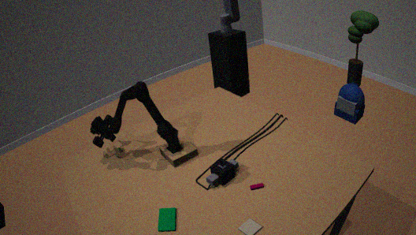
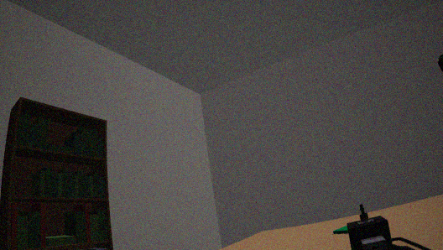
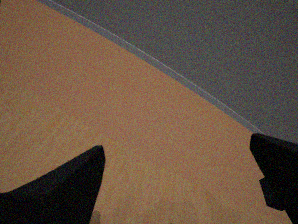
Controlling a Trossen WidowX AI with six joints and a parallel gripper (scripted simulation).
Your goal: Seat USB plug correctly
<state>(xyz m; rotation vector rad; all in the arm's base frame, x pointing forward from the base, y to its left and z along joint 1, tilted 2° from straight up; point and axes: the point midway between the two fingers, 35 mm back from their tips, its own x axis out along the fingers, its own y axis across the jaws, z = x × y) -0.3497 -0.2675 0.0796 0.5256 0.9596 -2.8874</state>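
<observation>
Right now my gripper tip is 69 cm short of the USB plug, 31 cm to the right of it and 3 cm above it. The rest, counted from my gripper tip: green block (71 cm ahead, 3 cm to the right, 12 cm below); white tile (99 cm ahead, 18 cm to the left, 12 cm below); magenta block (85 cm ahead, 37 cm to the left, 12 cm below).
</observation>
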